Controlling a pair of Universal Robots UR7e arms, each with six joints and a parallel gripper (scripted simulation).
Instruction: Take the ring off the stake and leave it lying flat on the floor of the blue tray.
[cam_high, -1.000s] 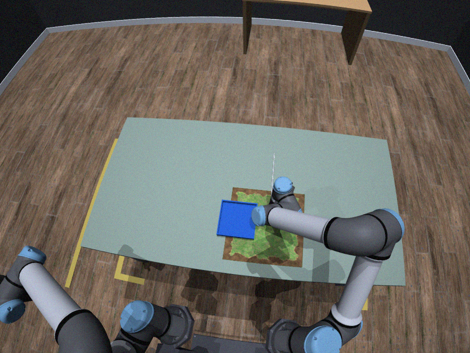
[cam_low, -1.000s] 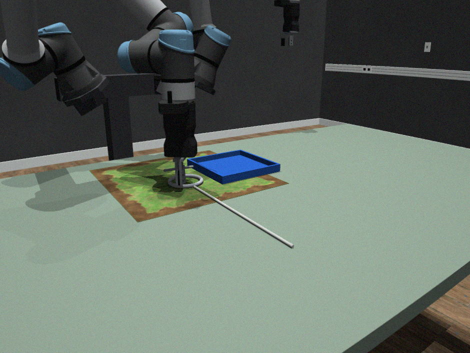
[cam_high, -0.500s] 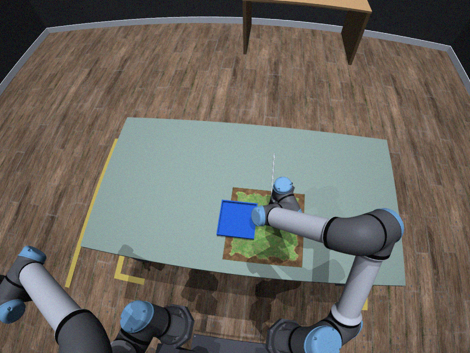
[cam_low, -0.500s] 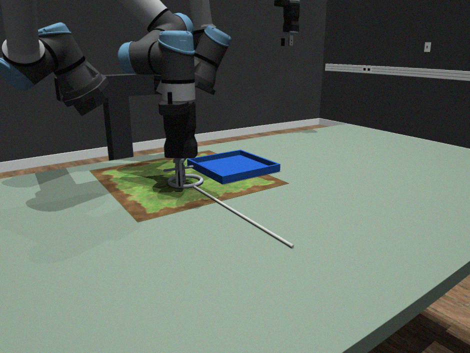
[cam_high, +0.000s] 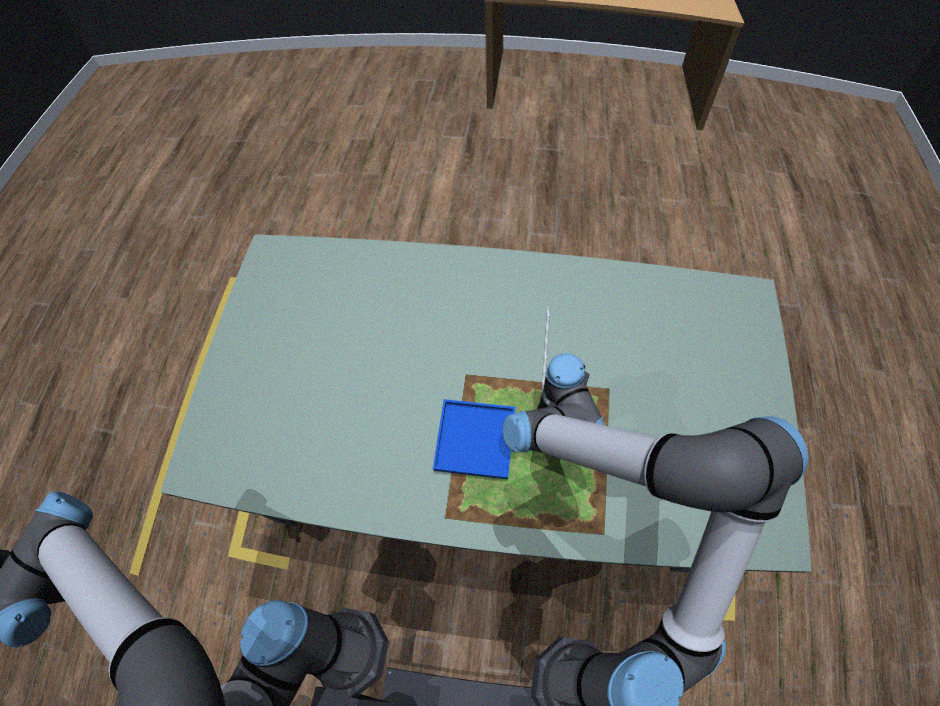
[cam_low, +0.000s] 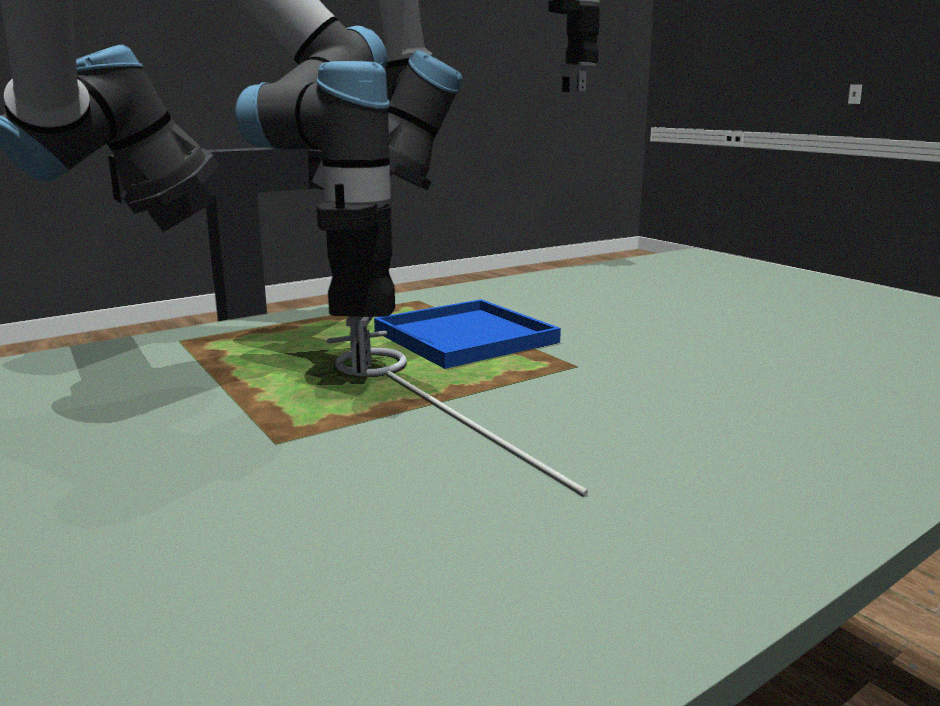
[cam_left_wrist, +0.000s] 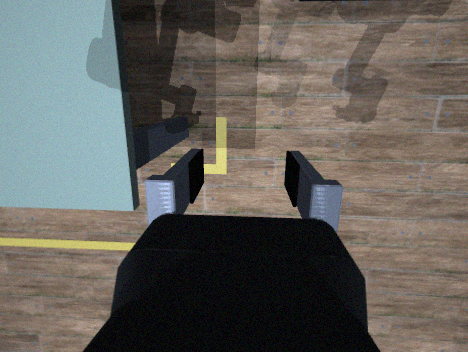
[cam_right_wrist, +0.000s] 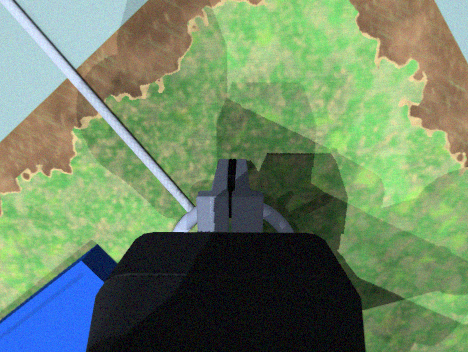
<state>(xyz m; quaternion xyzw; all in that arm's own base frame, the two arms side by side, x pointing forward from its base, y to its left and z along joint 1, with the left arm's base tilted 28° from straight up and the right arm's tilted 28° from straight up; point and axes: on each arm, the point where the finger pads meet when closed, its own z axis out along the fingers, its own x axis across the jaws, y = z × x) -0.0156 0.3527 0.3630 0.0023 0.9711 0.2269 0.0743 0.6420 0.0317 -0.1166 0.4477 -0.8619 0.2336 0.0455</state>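
Observation:
Now: the grey stake 5 cm behind my right hand, 2 cm to the left of it and 1 cm below it. From my right hand the other things lie so: brown mat: 9 cm behind, 5 cm to the left, 5 cm below; then grey ring: 5 cm behind, 4 cm to the left, 3 cm below; then blue tray: 8 cm behind, 20 cm to the left, 2 cm below.

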